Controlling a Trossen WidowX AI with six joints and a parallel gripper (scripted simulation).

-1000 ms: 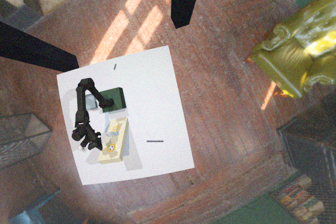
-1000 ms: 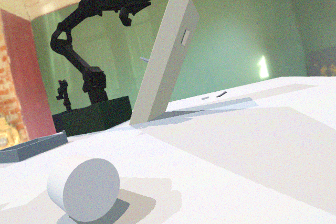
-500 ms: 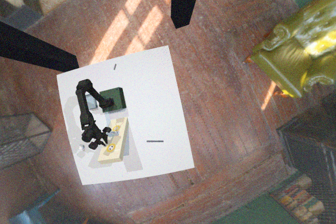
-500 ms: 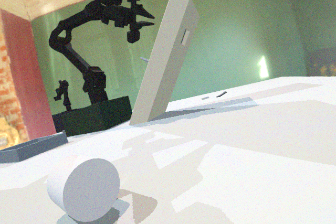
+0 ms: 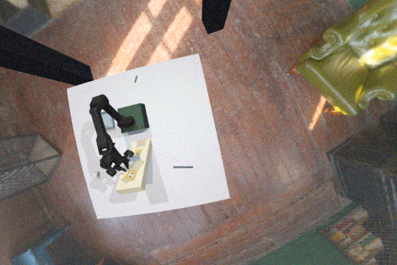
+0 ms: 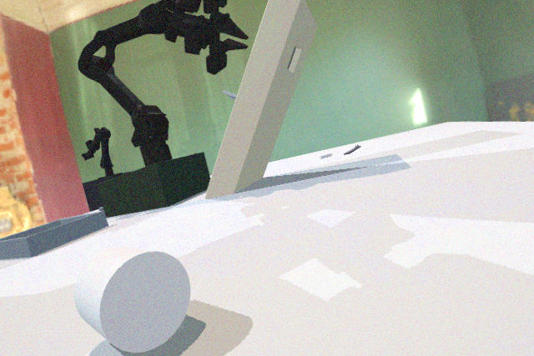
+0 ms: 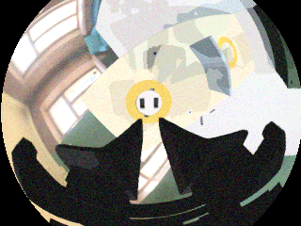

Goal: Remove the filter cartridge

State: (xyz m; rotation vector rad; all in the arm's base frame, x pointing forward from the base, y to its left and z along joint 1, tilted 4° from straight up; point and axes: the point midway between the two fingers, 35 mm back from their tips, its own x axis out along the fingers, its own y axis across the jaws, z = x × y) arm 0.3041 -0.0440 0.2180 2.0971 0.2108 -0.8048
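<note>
Right now my gripper tip is 6 cm short of the round cartridge, 5 cm above it and 1 cm to the left of it. From my gripper tip the other things lie so: grey-blue tray 43 cm behind, 31 cm below, 22 cm to the right.
</note>
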